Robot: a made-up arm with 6 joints.
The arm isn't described. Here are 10 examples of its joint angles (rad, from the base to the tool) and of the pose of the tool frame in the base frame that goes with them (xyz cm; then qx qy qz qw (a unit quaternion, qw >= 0)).
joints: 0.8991 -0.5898 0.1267 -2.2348 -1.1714 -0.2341
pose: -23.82 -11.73 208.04 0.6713 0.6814 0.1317 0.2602
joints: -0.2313 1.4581 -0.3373 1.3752 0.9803 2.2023
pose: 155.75 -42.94 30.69 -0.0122 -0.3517 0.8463 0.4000
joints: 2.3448 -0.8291 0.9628 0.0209 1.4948 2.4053
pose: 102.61 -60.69 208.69 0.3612 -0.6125 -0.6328 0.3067
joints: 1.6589 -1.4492 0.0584 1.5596 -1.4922 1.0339
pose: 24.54 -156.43 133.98 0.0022 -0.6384 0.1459 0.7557
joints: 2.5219 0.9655 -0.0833 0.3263 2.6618 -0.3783
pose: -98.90 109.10 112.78 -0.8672 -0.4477 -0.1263 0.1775
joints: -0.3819 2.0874 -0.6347 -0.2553 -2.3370 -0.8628
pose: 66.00 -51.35 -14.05 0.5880 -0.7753 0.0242 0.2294
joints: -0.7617 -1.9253 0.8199 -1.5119 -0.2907 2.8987
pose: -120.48 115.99 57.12 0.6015 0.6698 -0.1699 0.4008
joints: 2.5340 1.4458 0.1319 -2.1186 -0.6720 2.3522
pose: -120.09 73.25 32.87 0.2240 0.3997 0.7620 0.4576
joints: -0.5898 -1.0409 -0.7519 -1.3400 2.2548 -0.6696
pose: -63.33 40.34 127.55 -0.1647 0.7446 -0.1099 0.6375
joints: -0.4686 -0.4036 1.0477 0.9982 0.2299 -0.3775
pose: -66.39 22.12 248.15 -0.0936 -0.9719 0.1475 0.1579
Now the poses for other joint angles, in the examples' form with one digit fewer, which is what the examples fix.
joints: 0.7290 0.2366 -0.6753 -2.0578 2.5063 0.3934
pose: 32.6 43.3 163.2 -0.189 -0.838 -0.484 0.166
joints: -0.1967 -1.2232 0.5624 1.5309 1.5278 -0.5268
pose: -161.0 29.9 149.6 -0.265 -0.651 0.711 0.026
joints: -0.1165 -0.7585 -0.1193 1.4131 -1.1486 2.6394
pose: -71.4 -0.8 218.7 -0.706 0.371 0.319 0.512
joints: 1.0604 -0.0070 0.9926 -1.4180 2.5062 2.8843
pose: 30.9 39.9 234.8 -0.049 -0.362 -0.645 0.672
